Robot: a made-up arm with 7 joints.
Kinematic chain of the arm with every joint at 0, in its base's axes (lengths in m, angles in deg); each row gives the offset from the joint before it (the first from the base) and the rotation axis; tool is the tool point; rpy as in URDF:
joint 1: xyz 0 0 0.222 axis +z
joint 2: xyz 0 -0.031 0.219 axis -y
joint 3: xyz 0 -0.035 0.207 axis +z
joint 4: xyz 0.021 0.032 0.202 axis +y
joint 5: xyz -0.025 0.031 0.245 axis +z
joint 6: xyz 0 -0.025 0.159 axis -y
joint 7: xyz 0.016 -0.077 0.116 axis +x
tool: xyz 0 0 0 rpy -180 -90 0
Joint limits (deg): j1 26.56..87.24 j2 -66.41..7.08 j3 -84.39..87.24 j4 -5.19..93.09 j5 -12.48..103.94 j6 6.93..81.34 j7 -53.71..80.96
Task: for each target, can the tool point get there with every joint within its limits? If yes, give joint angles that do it. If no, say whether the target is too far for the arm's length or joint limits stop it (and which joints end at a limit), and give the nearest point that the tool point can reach.
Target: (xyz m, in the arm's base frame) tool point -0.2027 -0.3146 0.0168
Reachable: no: joint limits stop it (at a limit: joint 1, joint 2, joint 4, joint 5, joint 6) | nearest point -0.2314 0.4019 0.2582 | short by 0.757 m
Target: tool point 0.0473 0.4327 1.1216
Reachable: yes | joints 74.22 -4.61 30.96 53.97 40.34 58.64 10.42
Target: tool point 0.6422 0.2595 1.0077
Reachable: yes | joints 43.57 -32.44 -26.83 36.90 33.26 43.94 1.41
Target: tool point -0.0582 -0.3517 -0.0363
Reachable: no: joint limits stop it (at a limit: joint 1, joint 2, joint 4, joint 5, joint 6) | nearest point 0.5077 -0.0896 0.2037 | short by 0.668 m
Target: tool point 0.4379 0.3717 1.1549
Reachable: yes | joints 58.75 -20.55 -20.14 26.15 44.50 14.34 68.52
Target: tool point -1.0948 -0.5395 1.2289
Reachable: no: too far | nearest point -0.4518 -0.1177 1.0370 | short by 0.793 m
